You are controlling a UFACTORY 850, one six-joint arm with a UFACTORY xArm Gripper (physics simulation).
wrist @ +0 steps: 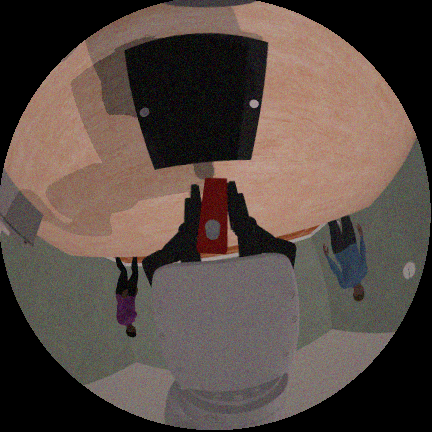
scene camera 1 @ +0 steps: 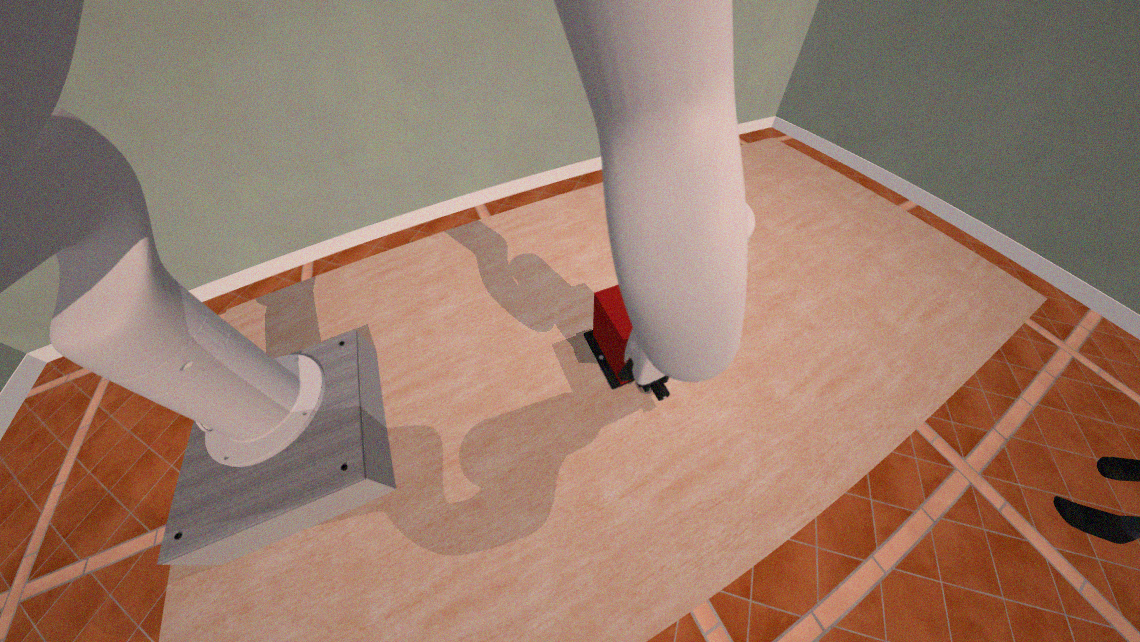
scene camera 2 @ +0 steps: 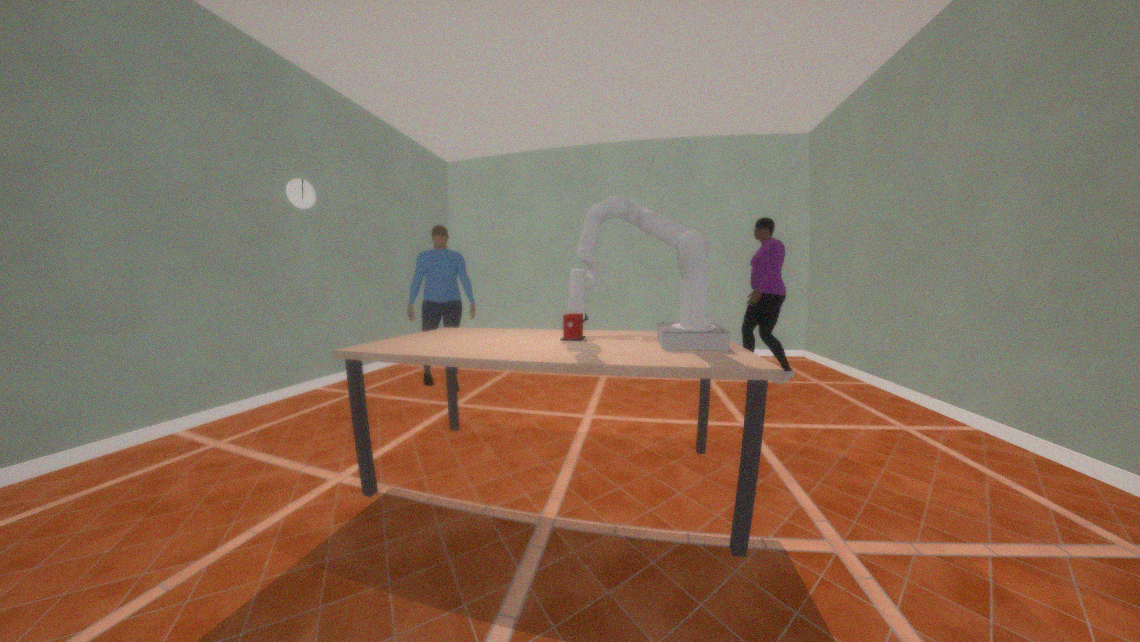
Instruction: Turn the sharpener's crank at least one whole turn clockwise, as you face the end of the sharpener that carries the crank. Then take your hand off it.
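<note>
The red sharpener (scene camera 1: 611, 338) (scene camera 2: 572, 324) stands upright on its black base (scene camera 1: 591, 346) (wrist: 197, 100) on the table. A light round spot shows on its end facing scene camera 2. In the wrist view the crank's red arm (wrist: 212, 202), with a grey round hub, stands about in line with the fingers. My gripper (scene camera 1: 644, 382) (wrist: 212, 191) is at the far end of the sharpener from scene camera 2. Its black fingers lie along both sides of the crank's arm, shut on it. The crank's black knob cannot be made out. The arm link hides part of the sharpener in scene camera 1.
The robot's grey base block (scene camera 1: 267, 470) (scene camera 2: 692, 337) stands on the table (scene camera 1: 797, 446) (scene camera 2: 478, 357). A person in blue (scene camera 2: 440, 275) (wrist: 350, 265) and a person in purple (scene camera 2: 768, 267) (wrist: 126, 309) stand beyond the table.
</note>
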